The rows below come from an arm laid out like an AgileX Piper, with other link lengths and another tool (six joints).
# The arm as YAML. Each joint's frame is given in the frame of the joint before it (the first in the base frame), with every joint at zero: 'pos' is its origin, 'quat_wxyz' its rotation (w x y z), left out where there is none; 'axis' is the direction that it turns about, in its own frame. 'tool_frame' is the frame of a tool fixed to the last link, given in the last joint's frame.
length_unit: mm
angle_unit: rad
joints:
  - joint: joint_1
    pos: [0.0, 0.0, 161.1]
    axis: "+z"
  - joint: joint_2
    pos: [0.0, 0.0, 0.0]
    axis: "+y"
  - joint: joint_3
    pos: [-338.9, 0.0, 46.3]
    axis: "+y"
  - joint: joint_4
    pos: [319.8, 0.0, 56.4]
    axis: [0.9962, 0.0, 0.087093]
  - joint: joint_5
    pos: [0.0, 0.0, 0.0]
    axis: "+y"
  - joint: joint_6
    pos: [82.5, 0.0, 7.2]
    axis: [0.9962, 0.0, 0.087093]
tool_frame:
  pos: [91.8, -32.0, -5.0]
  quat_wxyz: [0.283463, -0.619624, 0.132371, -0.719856]
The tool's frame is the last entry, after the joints.
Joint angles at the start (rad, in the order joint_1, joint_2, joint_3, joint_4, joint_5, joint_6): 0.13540 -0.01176 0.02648 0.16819 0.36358 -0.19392
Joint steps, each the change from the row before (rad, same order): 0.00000 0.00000 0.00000 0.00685 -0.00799 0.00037; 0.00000 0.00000 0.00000 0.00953 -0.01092 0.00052; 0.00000 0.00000 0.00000 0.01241 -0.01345 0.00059; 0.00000 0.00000 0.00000 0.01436 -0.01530 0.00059; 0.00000 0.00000 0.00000 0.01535 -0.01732 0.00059; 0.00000 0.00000 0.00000 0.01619 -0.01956 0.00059; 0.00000 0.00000 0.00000 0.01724 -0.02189 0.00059; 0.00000 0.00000 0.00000 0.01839 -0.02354 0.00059; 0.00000 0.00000 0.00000 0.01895 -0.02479 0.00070; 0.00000 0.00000 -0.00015 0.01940 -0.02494 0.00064
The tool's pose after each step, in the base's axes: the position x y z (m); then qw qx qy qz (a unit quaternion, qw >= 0). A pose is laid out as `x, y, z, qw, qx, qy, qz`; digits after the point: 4 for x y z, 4 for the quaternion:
0.1482, -0.0018, 0.1953, 0.3093, -0.7555, 0.1026, -0.5683
0.1487, -0.0013, 0.1969, 0.3137, -0.7511, 0.1050, -0.5714
0.1494, -0.0008, 0.1988, 0.3193, -0.7454, 0.1081, -0.5751
0.1501, -0.0002, 0.2010, 0.3257, -0.7388, 0.1118, -0.5793
0.1509, 0.0003, 0.2035, 0.3324, -0.7314, 0.1157, -0.5840
0.1517, 0.0007, 0.2064, 0.3395, -0.7231, 0.1199, -0.5895
0.1526, 0.0009, 0.2096, 0.3468, -0.7138, 0.1244, -0.5956
0.1535, 0.0010, 0.2131, 0.3545, -0.7036, 0.1294, -0.6021
0.1543, 0.0010, 0.2167, 0.3622, -0.6928, 0.1347, -0.6088
0.1551, 0.0007, 0.2205, 0.3698, -0.6817, 0.1402, -0.6155

